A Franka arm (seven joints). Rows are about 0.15 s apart.
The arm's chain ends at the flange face. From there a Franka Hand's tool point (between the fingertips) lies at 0.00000 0.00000 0.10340 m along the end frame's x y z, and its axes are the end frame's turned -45 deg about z.
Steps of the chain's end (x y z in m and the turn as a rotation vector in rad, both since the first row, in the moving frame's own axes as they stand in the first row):
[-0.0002, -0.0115, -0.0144, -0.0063, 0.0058, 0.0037]
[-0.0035, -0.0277, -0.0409, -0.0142, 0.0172, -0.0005]
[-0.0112, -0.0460, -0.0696, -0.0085, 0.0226, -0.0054]
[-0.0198, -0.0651, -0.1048, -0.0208, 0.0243, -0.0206]
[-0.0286, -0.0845, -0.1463, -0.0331, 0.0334, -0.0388]
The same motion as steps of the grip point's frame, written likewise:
[0.0080, -0.0074, -0.0144, -0.0086, -0.0004, 0.0037]
[0.0173, -0.0198, -0.0409, -0.0222, 0.0021, -0.0005]
[0.0256, -0.0382, -0.0696, -0.0220, 0.0100, -0.0054]
[0.0323, -0.0567, -0.1049, -0.0319, 0.0025, -0.0206]
[0.0396, -0.0751, -0.1464, -0.0470, 0.0002, -0.0388]

